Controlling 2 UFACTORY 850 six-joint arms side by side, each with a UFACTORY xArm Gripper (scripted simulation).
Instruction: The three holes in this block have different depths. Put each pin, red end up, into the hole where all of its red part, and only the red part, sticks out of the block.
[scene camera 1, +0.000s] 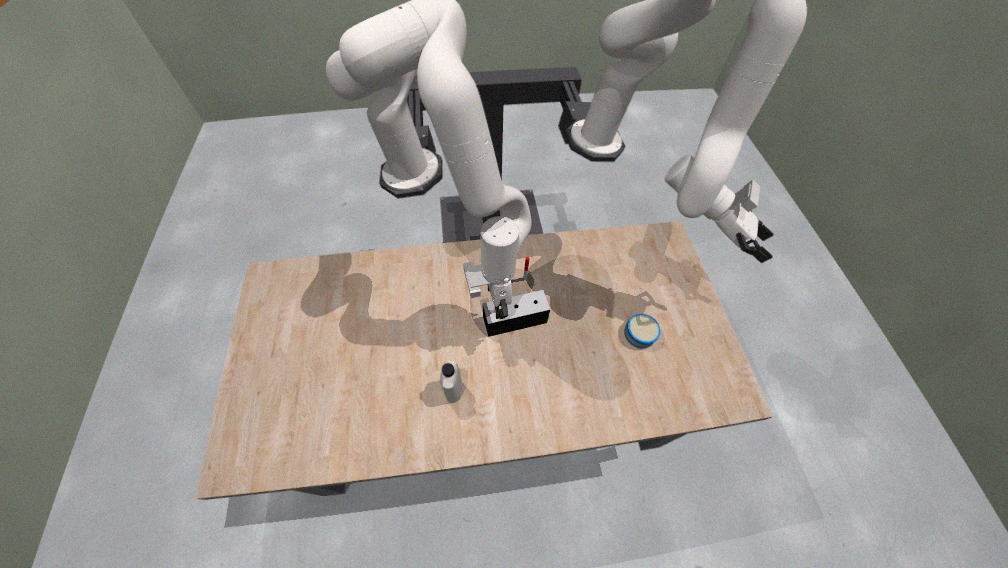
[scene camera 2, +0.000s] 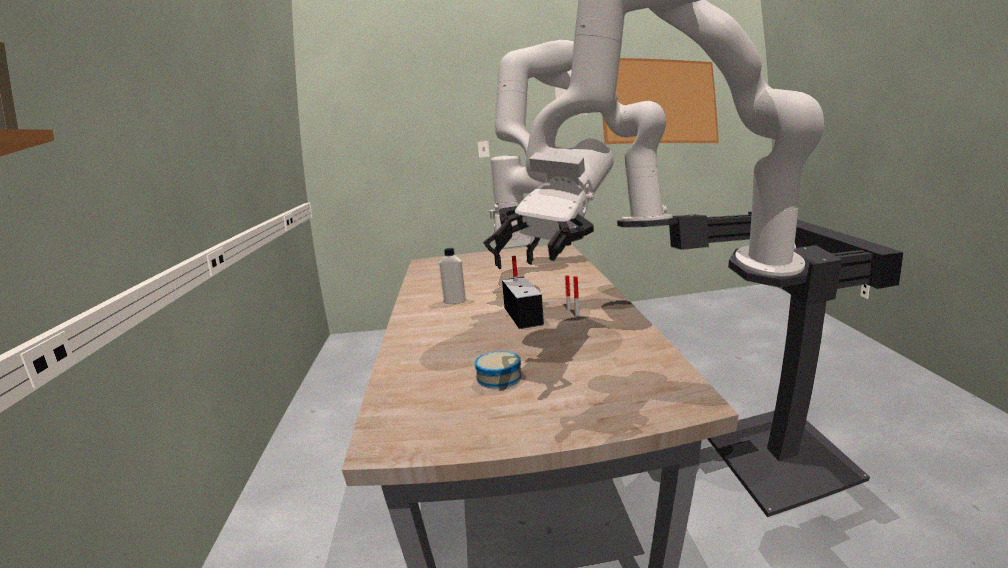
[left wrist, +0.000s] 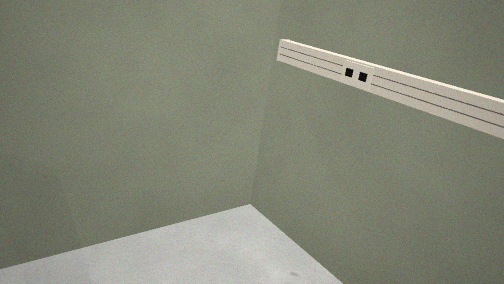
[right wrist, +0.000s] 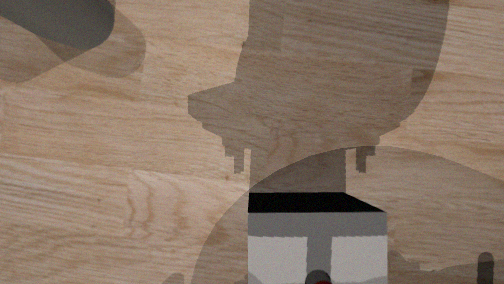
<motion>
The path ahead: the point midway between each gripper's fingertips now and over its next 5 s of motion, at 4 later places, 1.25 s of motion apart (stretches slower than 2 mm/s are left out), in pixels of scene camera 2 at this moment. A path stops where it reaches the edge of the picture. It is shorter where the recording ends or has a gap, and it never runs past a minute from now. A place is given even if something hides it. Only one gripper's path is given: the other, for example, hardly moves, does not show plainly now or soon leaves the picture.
My right gripper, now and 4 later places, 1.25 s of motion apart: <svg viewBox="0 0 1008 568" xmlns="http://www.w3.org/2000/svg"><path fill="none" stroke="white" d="M514 265L513 258L513 246L513 248L514 266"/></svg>
</motion>
